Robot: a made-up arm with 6 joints. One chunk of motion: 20 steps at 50 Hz.
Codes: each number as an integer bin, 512 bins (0 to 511) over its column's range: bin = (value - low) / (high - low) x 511, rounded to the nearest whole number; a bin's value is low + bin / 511 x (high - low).
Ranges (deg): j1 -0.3..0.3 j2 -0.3..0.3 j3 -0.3..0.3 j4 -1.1..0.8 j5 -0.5..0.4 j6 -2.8..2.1
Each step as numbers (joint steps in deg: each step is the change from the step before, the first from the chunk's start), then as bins.
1 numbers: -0.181 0.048 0.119 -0.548 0.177 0.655
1 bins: 101 296 357 148 384 360
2 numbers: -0.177 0.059 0.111 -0.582 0.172 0.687
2 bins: 105 306 350 139 382 364
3 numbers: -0.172 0.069 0.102 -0.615 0.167 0.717
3 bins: 109 314 342 130 379 367
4 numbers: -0.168 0.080 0.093 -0.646 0.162 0.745
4 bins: 112 324 335 122 376 370
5 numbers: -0.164 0.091 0.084 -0.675 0.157 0.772
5 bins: 116 333 327 114 373 373
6 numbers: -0.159 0.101 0.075 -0.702 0.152 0.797
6 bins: 120 342 319 107 370 375
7 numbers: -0.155 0.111 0.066 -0.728 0.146 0.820
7 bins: 123 350 312 100 367 378
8 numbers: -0.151 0.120 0.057 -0.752 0.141 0.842
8 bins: 127 358 304 94 364 380
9 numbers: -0.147 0.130 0.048 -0.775 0.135 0.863
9 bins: 130 366 296 87 361 382
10 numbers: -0.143 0.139 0.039 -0.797 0.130 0.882
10 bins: 134 374 289 81 358 384
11 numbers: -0.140 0.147 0.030 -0.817 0.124 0.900
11 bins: 136 381 281 76 354 386
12 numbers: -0.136 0.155 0.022 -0.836 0.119 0.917
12 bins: 140 388 274 71 351 388
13 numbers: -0.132 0.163 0.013 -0.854 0.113 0.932
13 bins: 143 394 267 66 348 389
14 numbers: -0.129 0.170 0.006 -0.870 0.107 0.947
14 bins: 146 400 261 62 345 391
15 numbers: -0.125 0.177 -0.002 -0.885 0.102 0.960
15 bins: 149 406 254 58 342 392
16 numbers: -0.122 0.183 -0.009 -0.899 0.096 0.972
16 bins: 152 411 248 54 338 393
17 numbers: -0.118 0.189 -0.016 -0.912 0.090 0.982
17 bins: 155 416 242 51 335 394
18 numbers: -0.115 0.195 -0.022 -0.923 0.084 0.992
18 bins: 158 422 237 48 332 395
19 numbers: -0.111 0.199 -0.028 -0.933 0.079 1.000
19 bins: 161 425 232 45 329 396
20 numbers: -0.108 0.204 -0.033 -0.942 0.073 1.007
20 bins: 164 429 227 42 325 397
